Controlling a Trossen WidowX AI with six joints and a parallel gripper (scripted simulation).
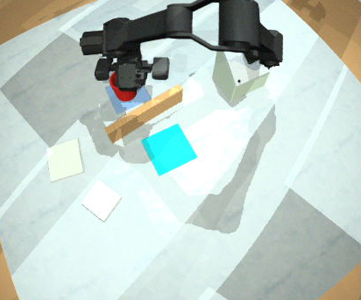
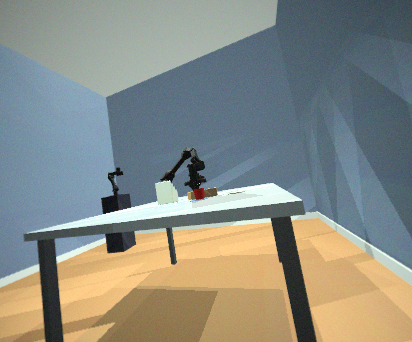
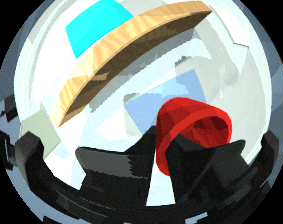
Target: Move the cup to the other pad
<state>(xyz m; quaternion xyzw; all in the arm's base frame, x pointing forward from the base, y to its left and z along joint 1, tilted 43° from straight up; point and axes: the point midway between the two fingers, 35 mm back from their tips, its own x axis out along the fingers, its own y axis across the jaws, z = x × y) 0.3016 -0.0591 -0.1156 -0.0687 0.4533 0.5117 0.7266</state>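
Right now the light blue pad is 20 mm ahead of my gripper tip, 20 mm to the right of it and 40 mm below it. Round my gripper tip: red cup (20 mm ahead, 20 mm to the right); brown wooden block (20 mm ahead, 90 mm to the left, 20 mm below).
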